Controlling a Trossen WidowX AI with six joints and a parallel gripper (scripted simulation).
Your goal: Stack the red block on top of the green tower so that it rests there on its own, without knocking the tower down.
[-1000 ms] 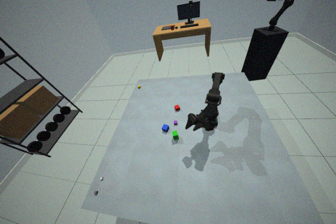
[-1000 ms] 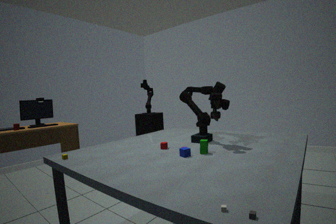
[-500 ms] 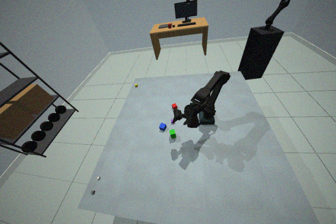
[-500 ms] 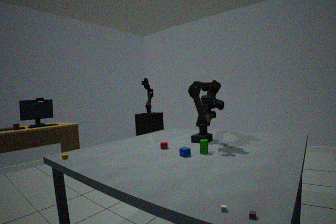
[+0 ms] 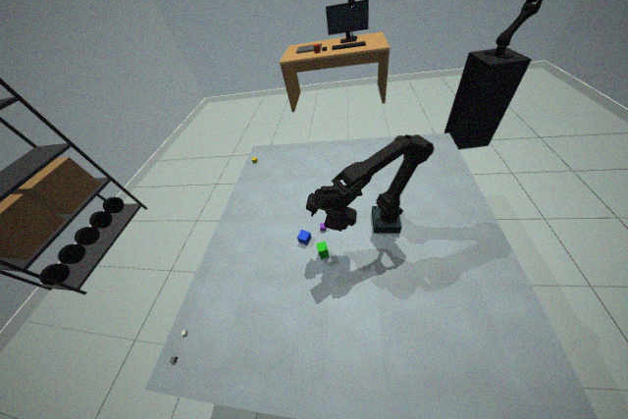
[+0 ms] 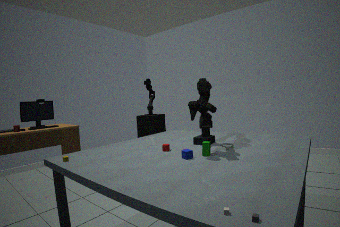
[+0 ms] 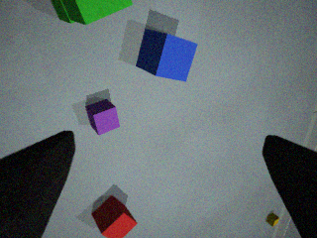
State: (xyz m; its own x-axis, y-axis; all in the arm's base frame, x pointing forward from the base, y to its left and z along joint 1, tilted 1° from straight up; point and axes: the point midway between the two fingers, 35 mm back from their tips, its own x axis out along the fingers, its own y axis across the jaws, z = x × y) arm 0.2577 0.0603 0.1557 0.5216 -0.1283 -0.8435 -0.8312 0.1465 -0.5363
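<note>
Now: gripper tip 22 cm to the left of the red block, 15 cm above it and 1 cm past it. Also, from my gripper tip: blue block: 15 cm below, 10 cm ahead, 2 cm to the right; then small purple block: 16 cm below, 7 cm to the right, 1 cm ahead; then yellow cube: 62 cm to the right, 44 cm ahead, 16 cm below.
</note>
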